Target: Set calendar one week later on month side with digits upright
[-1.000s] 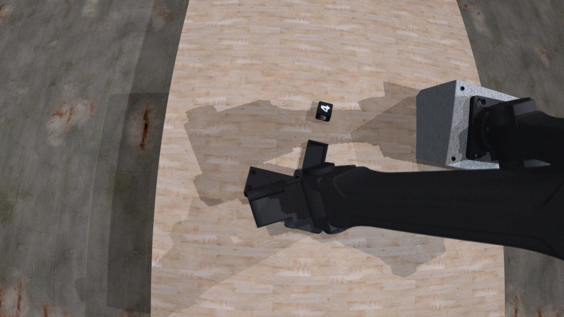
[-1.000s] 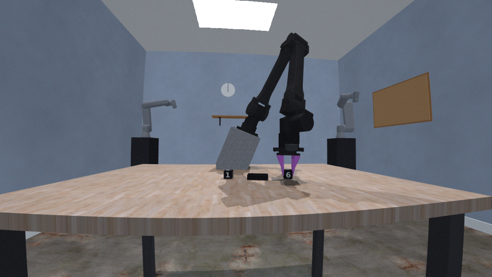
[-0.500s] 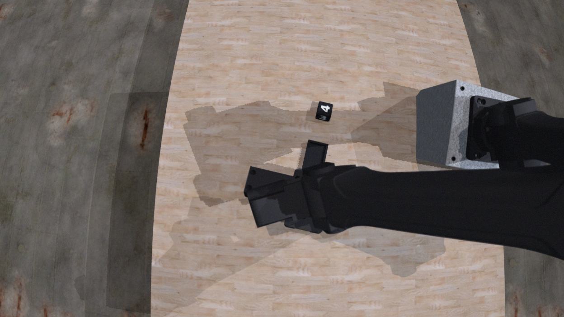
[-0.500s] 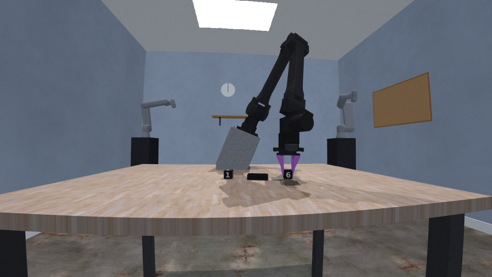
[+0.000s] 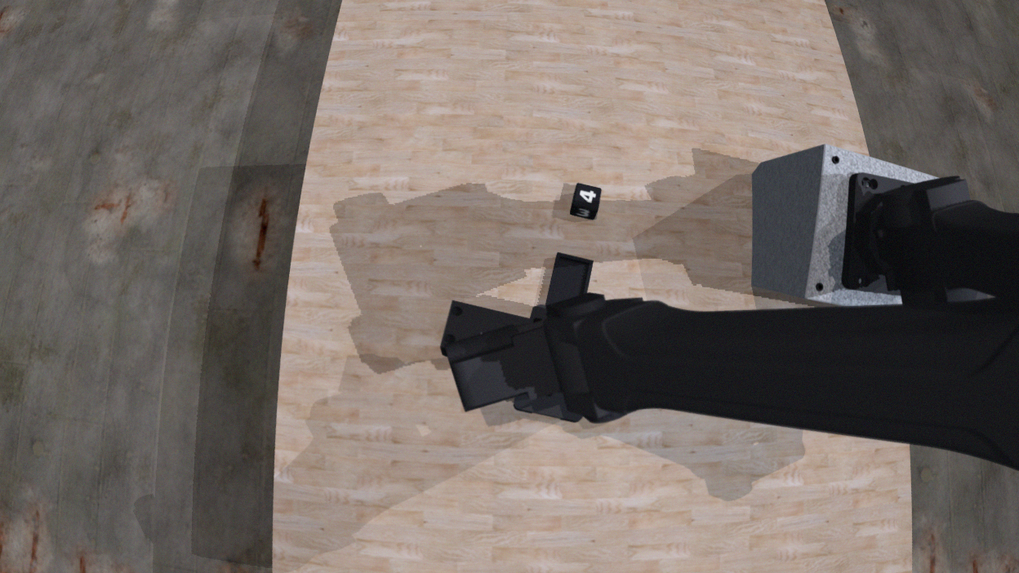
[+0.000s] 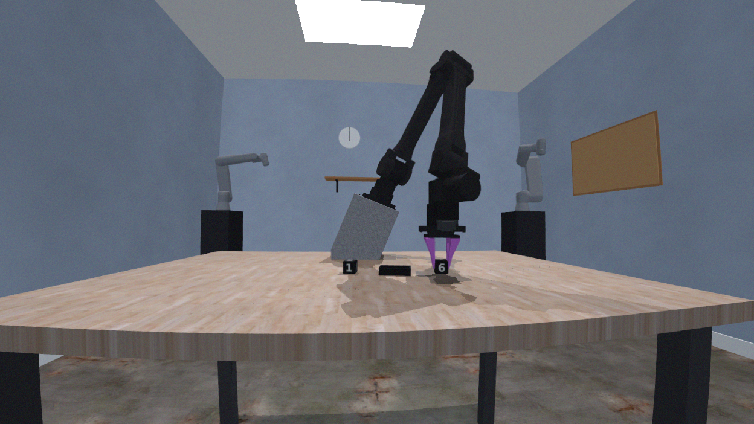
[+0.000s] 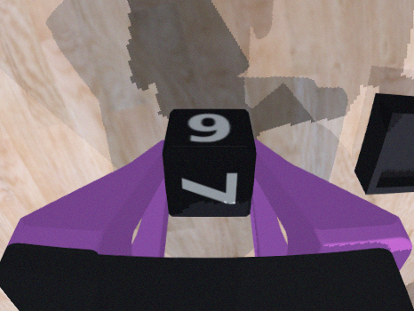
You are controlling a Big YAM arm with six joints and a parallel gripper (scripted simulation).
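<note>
My gripper is now right at the black cube. From my hand the other things lie so: black tray: 1 cm behind, 11 cm to the right, 1 cm below.
</note>
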